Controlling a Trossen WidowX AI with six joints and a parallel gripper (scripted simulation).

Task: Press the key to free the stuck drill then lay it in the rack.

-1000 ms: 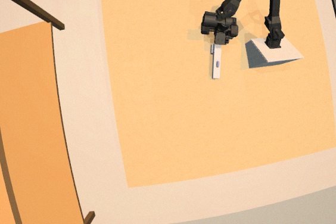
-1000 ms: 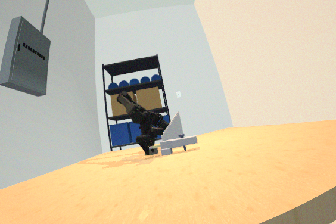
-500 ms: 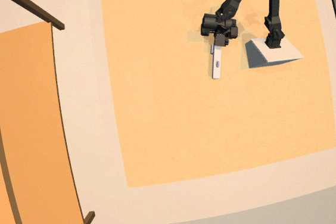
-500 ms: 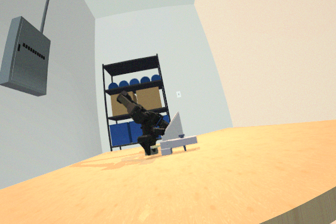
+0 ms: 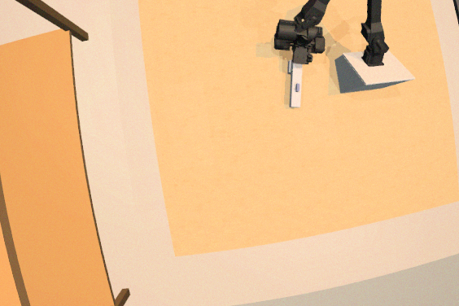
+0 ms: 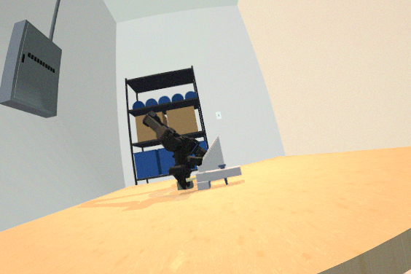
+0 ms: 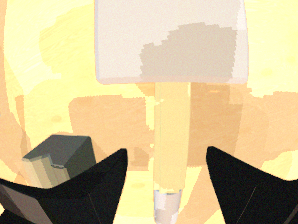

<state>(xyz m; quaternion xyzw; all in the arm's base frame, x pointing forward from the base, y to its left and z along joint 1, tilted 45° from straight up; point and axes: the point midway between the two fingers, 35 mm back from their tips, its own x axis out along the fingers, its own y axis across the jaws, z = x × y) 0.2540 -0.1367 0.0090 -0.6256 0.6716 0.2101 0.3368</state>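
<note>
Right now the drill shank is 4 cm to the left of my gripper tip, 3 cm above it and 1 cm ahead of it. Round my gripper tip: grey block (13 cm to the left, 3 cm above, 2 cm ahead); dark box (8 cm behind, 1 cm to the right, 1 cm above); blue key (16 cm to the left, 4 cm above, 3 cm ahead).
</note>
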